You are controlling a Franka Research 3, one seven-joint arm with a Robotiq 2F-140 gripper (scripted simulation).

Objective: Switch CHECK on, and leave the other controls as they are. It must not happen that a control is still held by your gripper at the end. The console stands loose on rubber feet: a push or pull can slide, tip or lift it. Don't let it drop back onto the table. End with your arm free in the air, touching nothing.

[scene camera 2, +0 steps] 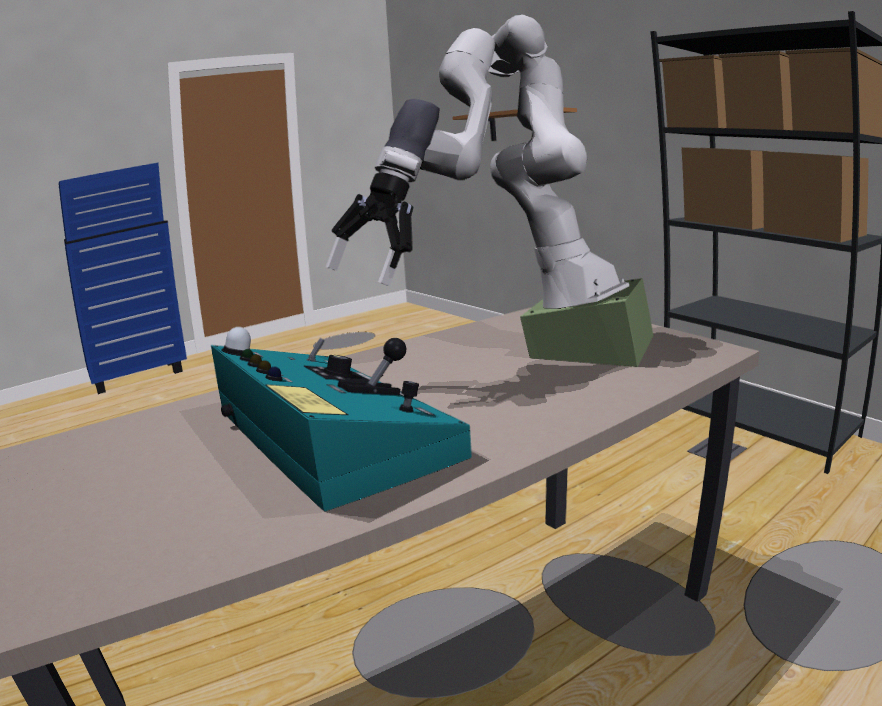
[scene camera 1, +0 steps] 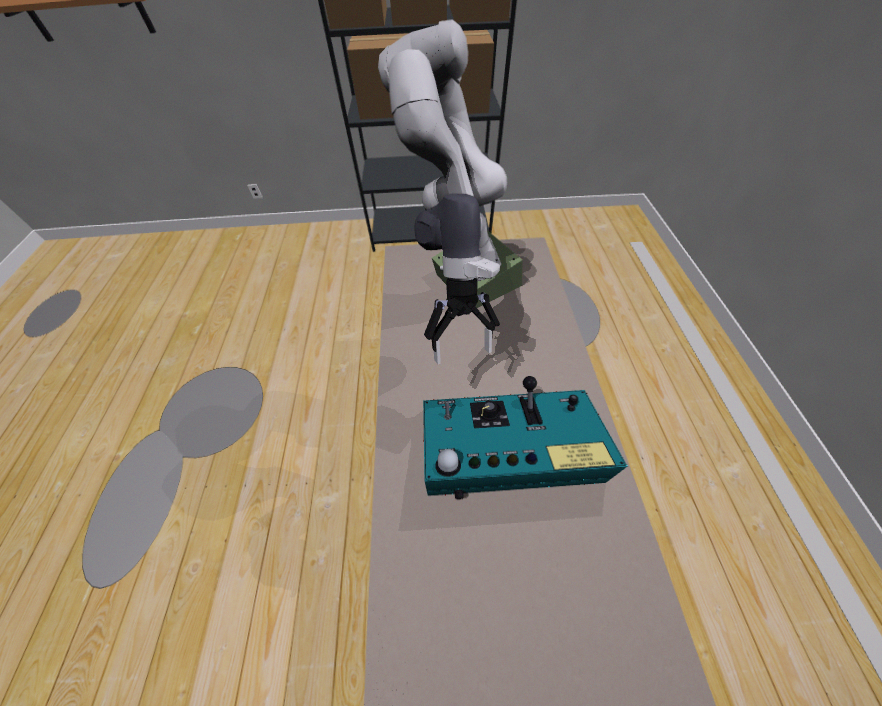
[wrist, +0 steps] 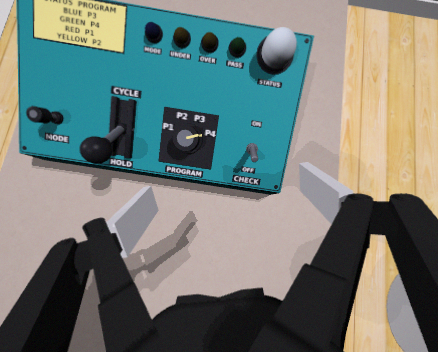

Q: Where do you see a teal console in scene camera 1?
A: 463,453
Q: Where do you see a teal console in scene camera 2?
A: At 338,445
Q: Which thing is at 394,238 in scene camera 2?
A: My gripper.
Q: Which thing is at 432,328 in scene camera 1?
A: My gripper.
